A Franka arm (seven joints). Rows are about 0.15 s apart.
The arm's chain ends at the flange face. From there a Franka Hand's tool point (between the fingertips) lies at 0.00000 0.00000 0.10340 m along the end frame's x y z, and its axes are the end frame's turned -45 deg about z.
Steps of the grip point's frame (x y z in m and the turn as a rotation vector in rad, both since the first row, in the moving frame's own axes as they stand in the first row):
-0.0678 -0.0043 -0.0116 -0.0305 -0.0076 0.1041
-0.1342 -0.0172 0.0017 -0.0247 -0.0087 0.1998
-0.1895 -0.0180 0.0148 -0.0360 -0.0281 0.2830
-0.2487 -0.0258 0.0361 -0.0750 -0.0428 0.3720
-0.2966 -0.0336 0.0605 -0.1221 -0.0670 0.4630
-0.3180 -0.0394 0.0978 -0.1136 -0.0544 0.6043
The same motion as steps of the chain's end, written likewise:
-0.0525 0.0420 -0.0115 -0.0269 0.0162 0.1041
-0.1080 0.0802 0.0017 -0.0236 0.0113 0.1998
-0.1466 0.1166 0.0149 -0.0453 0.0056 0.2830
-0.1948 0.1488 0.0365 -0.0833 0.0228 0.3720
-0.2342 0.1718 0.0615 -0.1337 0.0390 0.4630
-0.2532 0.1842 0.0986 -0.1188 0.0419 0.6043

